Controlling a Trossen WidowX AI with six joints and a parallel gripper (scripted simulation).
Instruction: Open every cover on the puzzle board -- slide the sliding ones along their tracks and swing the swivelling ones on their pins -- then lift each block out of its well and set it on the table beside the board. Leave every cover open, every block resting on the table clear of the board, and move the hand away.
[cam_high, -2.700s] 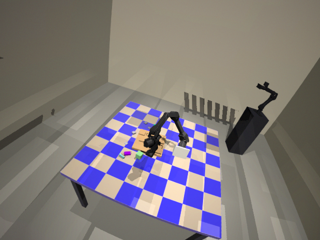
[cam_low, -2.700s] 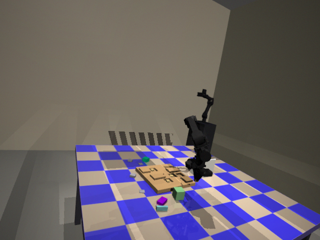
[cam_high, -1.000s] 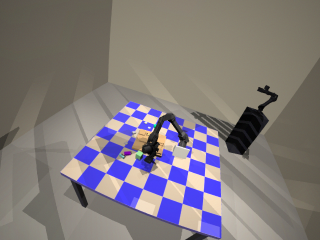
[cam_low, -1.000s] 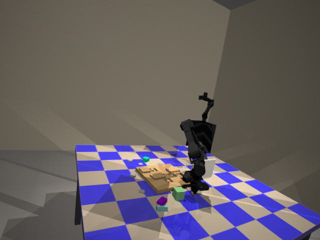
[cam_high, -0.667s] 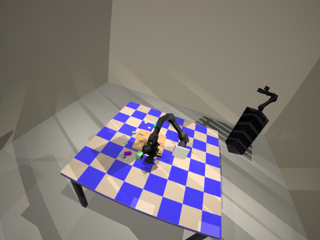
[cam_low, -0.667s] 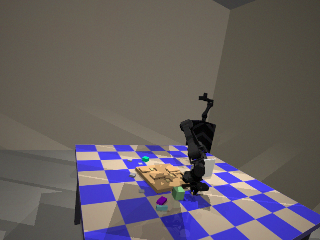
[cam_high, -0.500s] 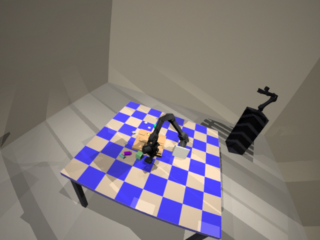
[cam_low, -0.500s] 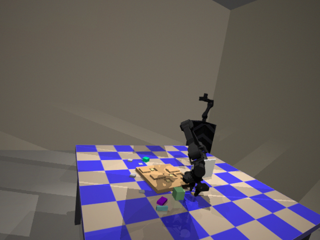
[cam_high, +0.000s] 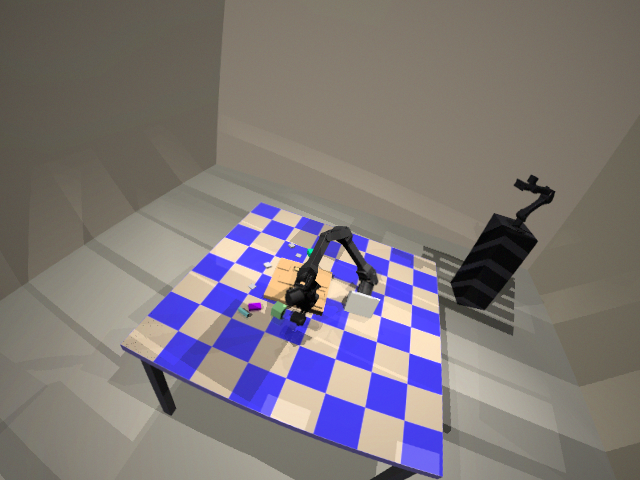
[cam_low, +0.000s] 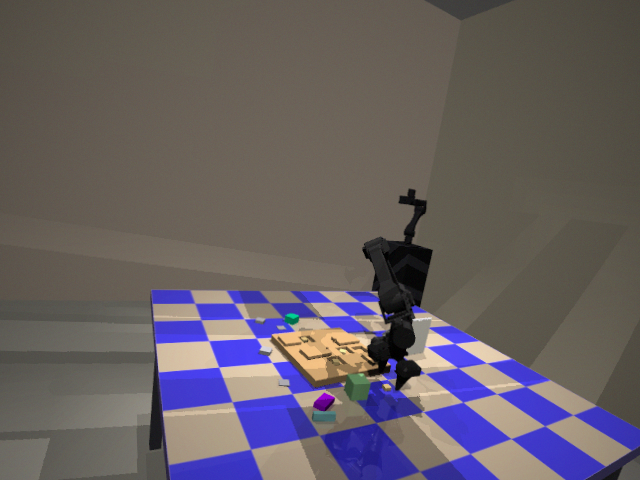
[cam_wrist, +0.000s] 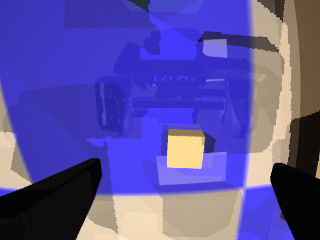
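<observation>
Right now the tan puzzle board is 22 cm to the right of my gripper tip, 5 cm ahead of it and 1 cm below it. From my gripper tip the other things lie so: green cube (11 cm ahead, 2 cm to the right); then purple block (23 cm ahead, 2 cm to the right, 2 cm below); then cyan block (26 cm ahead, 3 cm to the left, 2 cm below).
</observation>
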